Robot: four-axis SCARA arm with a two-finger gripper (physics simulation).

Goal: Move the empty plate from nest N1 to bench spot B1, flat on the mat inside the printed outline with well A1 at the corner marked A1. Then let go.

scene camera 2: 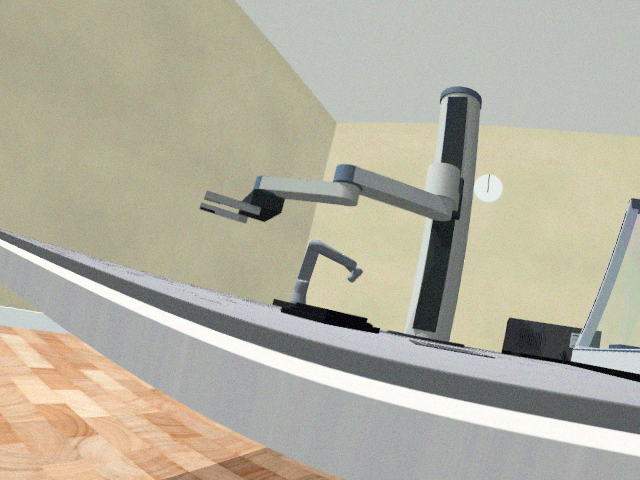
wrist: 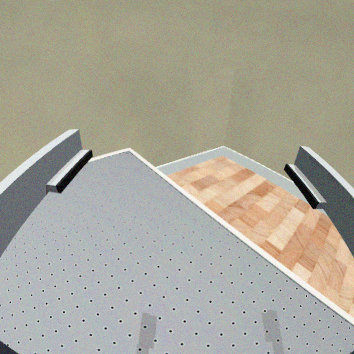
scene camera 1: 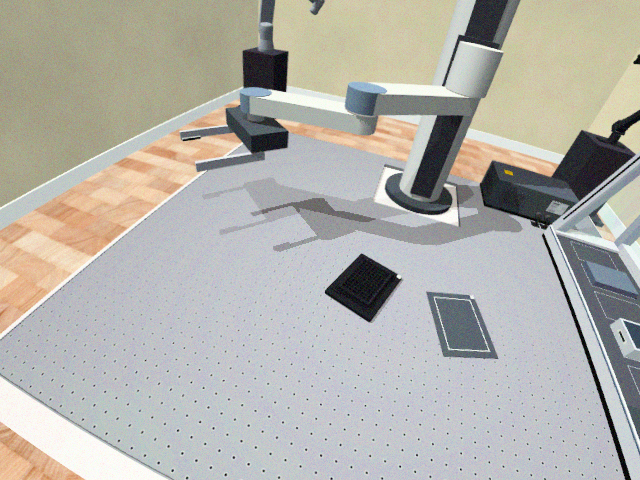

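Seen in the pictures: gripper, fingertip midpoint: (scene camera 2: 202, 200) (wrist: 192, 146) (scene camera 1: 187, 149); arm's base, link origin: (scene camera 1: 417, 194).
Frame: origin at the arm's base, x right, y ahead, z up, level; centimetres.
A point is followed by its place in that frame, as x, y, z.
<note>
The black plate (scene camera 1: 364, 279) @[10.4, 51.9, 3.5] sits in the black nest N1 (scene camera 1: 370, 314) @[7.0, 60.2, 2.5] on the bench, with a white mark at the nest's right corner. In scene camera 2 plate and nest are a thin dark stack (scene camera 2: 330, 316) @[7.1, 58.9, 2.7], hard to tell apart. The dark grey mat of spot B1 (scene camera 1: 461, 324) @[-13.8, 54.2, 1.5] (scene camera 2: 452, 348) @[-14.5, 54.0, 1.5] lies to the right of the nest, with a white printed outline and a small white mark at its far right corner. My gripper (scene camera 1: 196, 150) @[55.6, 50.8, 24.4] (scene camera 2: 204, 201) @[55.6, 50.8, 24.4] (wrist: 192, 146) @[55.6, 50.8, 24.4] is wide open and empty, high above the bench's far left edge, far from the plate.
The arm's column (scene camera 1: 431, 149) @[1.8, 7.7, 20.7] (scene camera 2: 444, 268) @[-2.7, 7.7, 23.3] stands behind the nest and mat. A dark box (scene camera 1: 527, 191) @[-36.0, -3.5, 11.5] (scene camera 2: 540, 338) @[-36.0, -3.4, 7.8] is right of it. A framed enclosure with a dark deck (scene camera 1: 581, 294) @[-45.2, 36.6, 6.2] stands at the right. Another small arm (scene camera 1: 265, 38) (scene camera 2: 310, 263) stands behind the bench.
</note>
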